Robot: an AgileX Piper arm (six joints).
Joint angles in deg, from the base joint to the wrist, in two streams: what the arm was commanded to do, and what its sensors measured. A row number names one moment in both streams.
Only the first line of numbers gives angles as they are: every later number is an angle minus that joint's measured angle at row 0.
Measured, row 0:
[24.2, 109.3, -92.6, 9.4, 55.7, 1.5]
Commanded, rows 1 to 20:
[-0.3, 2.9, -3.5, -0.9, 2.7, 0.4]
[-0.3, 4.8, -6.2, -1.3, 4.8, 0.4]
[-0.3, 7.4, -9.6, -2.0, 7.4, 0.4]
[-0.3, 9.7, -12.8, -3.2, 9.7, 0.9]
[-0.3, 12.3, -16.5, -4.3, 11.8, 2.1]
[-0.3, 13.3, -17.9, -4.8, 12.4, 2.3]
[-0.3, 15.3, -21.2, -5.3, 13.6, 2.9]
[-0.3, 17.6, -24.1, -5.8, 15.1, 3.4]
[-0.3, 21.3, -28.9, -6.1, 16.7, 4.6]
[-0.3, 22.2, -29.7, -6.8, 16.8, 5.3]
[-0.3, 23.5, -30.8, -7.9, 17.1, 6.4]
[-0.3, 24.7, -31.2, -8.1, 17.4, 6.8]
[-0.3, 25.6, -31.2, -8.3, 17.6, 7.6]
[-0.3, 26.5, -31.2, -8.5, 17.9, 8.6]
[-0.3, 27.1, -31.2, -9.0, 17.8, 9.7]
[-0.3, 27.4, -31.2, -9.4, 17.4, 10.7]
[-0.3, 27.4, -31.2, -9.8, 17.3, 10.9]
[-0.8, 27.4, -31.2, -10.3, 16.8, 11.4]
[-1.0, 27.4, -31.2, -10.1, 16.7, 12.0]
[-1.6, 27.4, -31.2, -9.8, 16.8, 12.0]
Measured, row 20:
[-0.7, 27.4, -30.9, -9.4, 14.0, 11.2]
